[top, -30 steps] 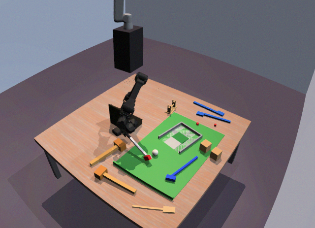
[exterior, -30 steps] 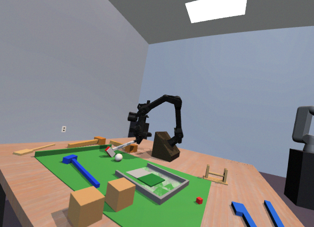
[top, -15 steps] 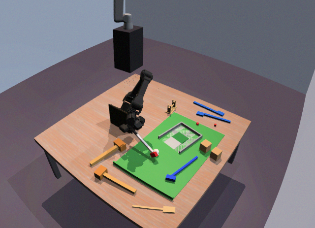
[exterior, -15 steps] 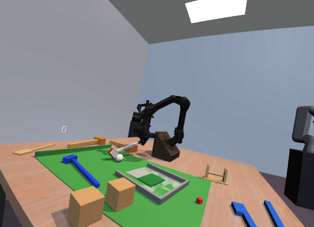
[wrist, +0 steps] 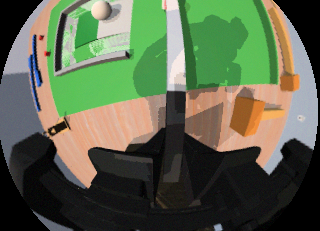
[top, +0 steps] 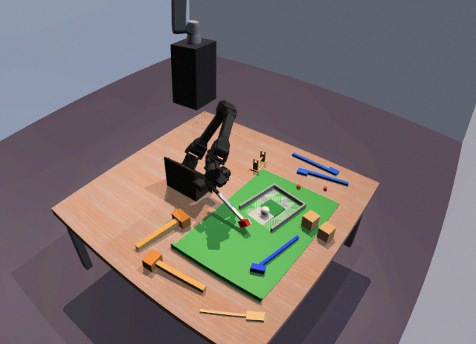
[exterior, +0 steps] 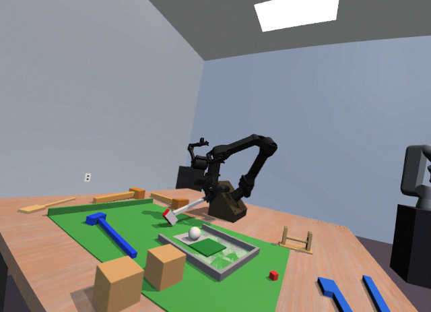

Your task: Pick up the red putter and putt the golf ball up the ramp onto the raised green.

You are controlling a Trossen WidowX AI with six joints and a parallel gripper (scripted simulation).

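The red putter is 11 cm ahead of my gripper tip, 2 cm to the right of it and 1 cm below it. From my gripper tip the other things lie so: white golf ball: 25 cm ahead, 8 cm to the left, 6 cm below; green mat: 28 cm ahead, 8 cm below, 1 cm to the left; wooden stand: 40 cm to the left, 5 cm below, 2 cm ahead.
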